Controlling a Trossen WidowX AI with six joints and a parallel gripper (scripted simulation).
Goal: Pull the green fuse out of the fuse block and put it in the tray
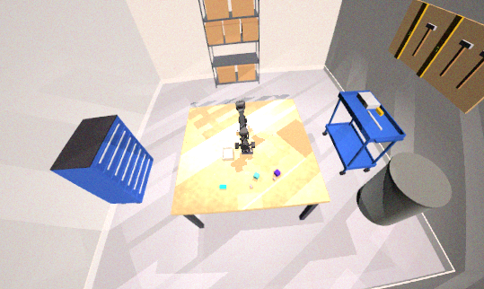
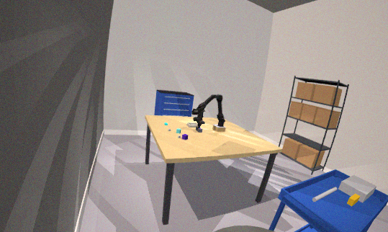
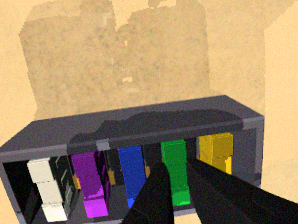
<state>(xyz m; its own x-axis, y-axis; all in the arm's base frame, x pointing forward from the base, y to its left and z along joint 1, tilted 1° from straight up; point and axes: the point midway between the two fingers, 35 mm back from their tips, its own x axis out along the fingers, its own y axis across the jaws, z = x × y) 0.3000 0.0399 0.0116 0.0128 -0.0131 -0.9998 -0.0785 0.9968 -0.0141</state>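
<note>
Now: gripper tip 170 mm to the left of the tray, 30 mm above it and 20 mm short of it. From my gripper tip the other things lie so: green fuse (10 mm below).
</note>
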